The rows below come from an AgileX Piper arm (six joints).
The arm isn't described. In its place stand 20 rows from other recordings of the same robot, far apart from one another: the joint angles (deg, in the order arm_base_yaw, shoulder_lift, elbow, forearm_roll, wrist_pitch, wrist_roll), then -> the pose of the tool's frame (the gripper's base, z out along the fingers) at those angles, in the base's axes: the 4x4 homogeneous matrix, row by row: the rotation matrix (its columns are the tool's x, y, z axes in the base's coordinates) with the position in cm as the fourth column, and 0 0 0 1 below.
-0.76, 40.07, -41.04, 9.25, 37.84, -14.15 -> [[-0.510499, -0.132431, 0.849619, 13.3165], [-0.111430, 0.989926, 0.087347, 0.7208], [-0.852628, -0.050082, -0.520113, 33.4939], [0, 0, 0, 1]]
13.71, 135.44, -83.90, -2.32, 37.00, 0.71 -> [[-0.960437, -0.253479, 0.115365, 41.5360], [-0.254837, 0.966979, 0.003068, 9.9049], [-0.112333, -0.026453, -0.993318, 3.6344], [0, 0, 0, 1]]
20.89, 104.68, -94.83, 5.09, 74.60, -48.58 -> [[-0.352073, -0.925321, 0.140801, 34.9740], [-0.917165, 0.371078, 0.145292, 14.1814], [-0.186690, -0.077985, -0.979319, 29.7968], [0, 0, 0, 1]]
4.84, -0.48, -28.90, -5.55, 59.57, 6.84 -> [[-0.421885, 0.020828, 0.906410, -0.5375], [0.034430, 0.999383, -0.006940, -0.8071], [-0.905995, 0.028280, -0.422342, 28.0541], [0, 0, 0, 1]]
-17.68, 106.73, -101.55, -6.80, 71.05, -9.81 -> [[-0.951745, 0.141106, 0.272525, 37.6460], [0.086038, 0.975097, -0.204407, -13.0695], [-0.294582, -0.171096, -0.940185, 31.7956], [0, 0, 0, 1]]
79.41, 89.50, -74.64, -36.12, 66.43, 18.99 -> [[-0.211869, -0.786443, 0.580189, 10.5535], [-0.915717, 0.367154, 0.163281, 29.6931], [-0.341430, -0.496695, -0.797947, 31.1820], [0, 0, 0, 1]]
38.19, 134.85, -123.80, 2.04, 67.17, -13.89 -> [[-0.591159, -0.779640, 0.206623, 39.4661], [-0.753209, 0.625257, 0.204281, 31.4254], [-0.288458, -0.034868, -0.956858, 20.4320], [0, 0, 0, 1]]
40.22, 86.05, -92.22, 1.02, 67.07, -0.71 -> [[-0.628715, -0.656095, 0.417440, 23.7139], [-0.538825, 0.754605, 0.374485, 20.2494], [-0.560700, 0.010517, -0.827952, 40.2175], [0, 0, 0, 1]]
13.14, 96.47, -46.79, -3.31, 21.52, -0.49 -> [[-0.875444, -0.273987, 0.398157, 29.3257], [-0.268289, 0.960704, 0.071198, 6.6480], [-0.402019, -0.044492, -0.914550, 15.5333], [0, 0, 0, 1]]
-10.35, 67.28, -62.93, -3.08, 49.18, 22.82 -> [[-0.615469, 0.454255, 0.644089, 23.2766], [0.473178, 0.866506, -0.158965, -4.6272], [-0.630317, 0.206931, -0.748251, 35.5124], [0, 0, 0, 1]]
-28.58, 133.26, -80.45, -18.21, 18.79, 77.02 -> [[0.038790, 0.949602, 0.311049, 38.5128], [0.957284, 0.053946, -0.284072, -22.0235], [-0.286535, 0.308781, -0.906946, 4.8630], [0, 0, 0, 1]]
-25.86, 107.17, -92.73, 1.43, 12.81, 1.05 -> [[-0.322012, 0.445698, 0.835261, 41.0057], [0.203479, 0.894218, -0.398712, -19.8200], [-0.924611, 0.041568, -0.378639, 32.7504], [0, 0, 0, 1]]
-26.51, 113.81, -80.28, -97.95, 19.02, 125.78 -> [[-0.032054, 0.785176, 0.618443, 39.6441], [0.502364, 0.547579, -0.669169, -23.0568], [-0.864062, 0.289234, -0.411996, 22.7822], [0, 0, 0, 1]]
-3.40, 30.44, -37.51, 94.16, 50.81, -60.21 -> [[-0.177720, -0.738018, 0.650957, 7.5911], [0.387289, 0.555653, 0.735702, 6.5958], [-0.904667, 0.382857, 0.187076, 39.0309], [0, 0, 0, 1]]
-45.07, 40.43, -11.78, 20.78, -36.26, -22.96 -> [[0.044680, 0.846971, 0.529758, 8.2520], [-0.188227, 0.527927, -0.828169, -10.9759], [-0.981109, -0.062713, 0.183010, 27.1726], [0, 0, 0, 1]]
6.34, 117.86, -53.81, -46.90, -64.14, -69.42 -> [[0.738041, -0.019644, 0.674470, 37.3367], [-0.674242, -0.060511, 0.736028, 10.1643], [0.026355, -0.997974, -0.057905, 14.5604], [0, 0, 0, 1]]
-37.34, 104.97, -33.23, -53.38, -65.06, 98.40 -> [[-0.206807, 0.136025, 0.968880, 27.0600], [0.962182, 0.207736, 0.176213, -12.3142], [-0.177302, 0.968681, -0.173842, 14.8327], [0, 0, 0, 1]]
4.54, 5.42, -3.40, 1.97, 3.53, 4.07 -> [[-0.018088, -0.079805, 0.996646, 6.2562], [0.104052, 0.991247, 0.081261, 0.5161], [-0.994407, 0.105173, -0.009626, 22.2217], [0, 0, 0, 1]]
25.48, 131.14, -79.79, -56.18, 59.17, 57.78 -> [[-0.948645, 0.038301, 0.314017, 39.3147], [-0.181934, 0.746000, -0.640613, 11.5440], [-0.258792, -0.664844, -0.700720, 8.0234], [0, 0, 0, 1]]
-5.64, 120.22, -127.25, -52.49, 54.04, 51.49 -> [[-0.297350, 0.733958, 0.610646, 46.9727], [0.216698, 0.674764, -0.705504, -10.5101], [-0.929852, -0.077455, -0.359688, 38.8604], [0, 0, 0, 1]]
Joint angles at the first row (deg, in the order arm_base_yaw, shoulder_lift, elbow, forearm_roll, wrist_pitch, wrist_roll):
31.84 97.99 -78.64 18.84 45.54 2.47
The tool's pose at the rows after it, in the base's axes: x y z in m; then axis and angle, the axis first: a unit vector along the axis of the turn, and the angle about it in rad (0 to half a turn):
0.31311 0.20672 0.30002 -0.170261 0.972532 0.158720 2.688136
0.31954 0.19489 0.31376 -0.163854 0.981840 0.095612 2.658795
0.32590 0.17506 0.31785 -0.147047 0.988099 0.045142 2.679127
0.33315 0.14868 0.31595 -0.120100 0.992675 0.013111 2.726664
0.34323 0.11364 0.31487 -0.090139 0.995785 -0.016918 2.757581
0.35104 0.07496 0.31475 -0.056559 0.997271 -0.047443 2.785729
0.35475 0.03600 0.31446 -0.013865 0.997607 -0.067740 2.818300
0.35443 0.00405 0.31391 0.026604 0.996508 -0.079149 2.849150
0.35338 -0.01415 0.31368 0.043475 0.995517 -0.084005 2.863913
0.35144 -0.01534 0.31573 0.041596 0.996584 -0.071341 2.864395
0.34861 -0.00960 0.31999 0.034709 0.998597 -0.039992 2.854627
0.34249 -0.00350 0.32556 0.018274 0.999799 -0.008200 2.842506
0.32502 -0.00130 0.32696 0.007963 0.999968 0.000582 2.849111
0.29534 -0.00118 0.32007 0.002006 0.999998 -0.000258 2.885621
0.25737 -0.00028 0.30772 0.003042 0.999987 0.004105 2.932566
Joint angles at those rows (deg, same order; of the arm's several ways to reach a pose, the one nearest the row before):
31.84 97.99 -83.47 8.64 49.75 8.20
31.47 97.99 -86.96 -0.47 54.25 12.70
29.36 97.99 -88.36 -5.30 58.84 14.10
25.55 97.99 -88.42 -6.81 62.50 13.68
20.17 97.99 -88.42 -8.16 64.77 11.96
14.34 97.99 -88.52 -9.84 66.69 10.24
8.31 97.99 -88.59 -10.66 68.39 9.15
3.27 97.99 -88.59 -10.93 69.80 8.69
0.32 97.99 -88.59 -10.86 70.32 7.62
-0.28 97.57 -88.59 -9.13 70.54 6.37
-0.28 96.75 -88.59 -5.27 70.56 4.75
-0.28 95.25 -87.93 -1.21 70.56 2.04
-0.23 91.76 -84.03 0.00 70.51 0.68
-0.23 86.36 -76.54 0.00 70.51 0.00
-0.23 79.60 -67.09 0.51 70.51 0.00

